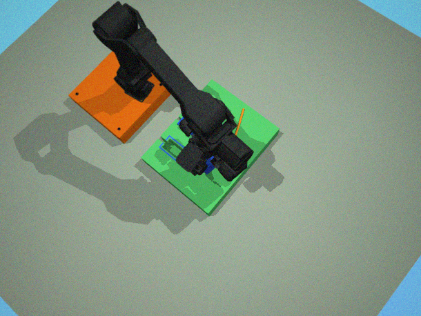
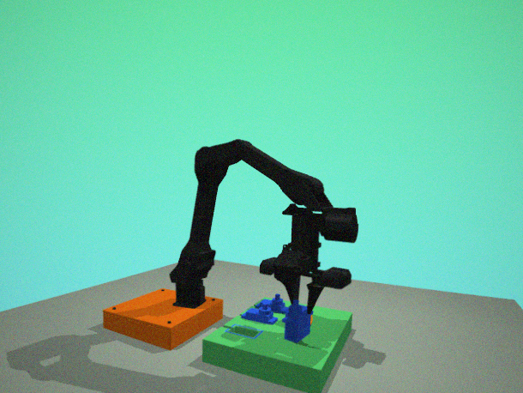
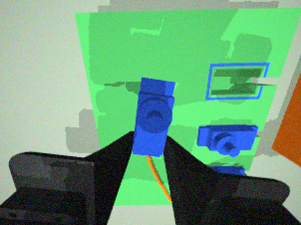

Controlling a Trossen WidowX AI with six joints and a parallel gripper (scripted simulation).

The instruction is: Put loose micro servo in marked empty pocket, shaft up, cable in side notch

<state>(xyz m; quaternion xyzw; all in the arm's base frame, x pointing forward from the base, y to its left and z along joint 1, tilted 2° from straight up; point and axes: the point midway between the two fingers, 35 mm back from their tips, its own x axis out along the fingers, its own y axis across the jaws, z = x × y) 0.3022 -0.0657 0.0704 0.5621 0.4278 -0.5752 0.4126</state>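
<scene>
The green deck is 7 cm below my gripper tip and 3 cm to the left of it.
</scene>
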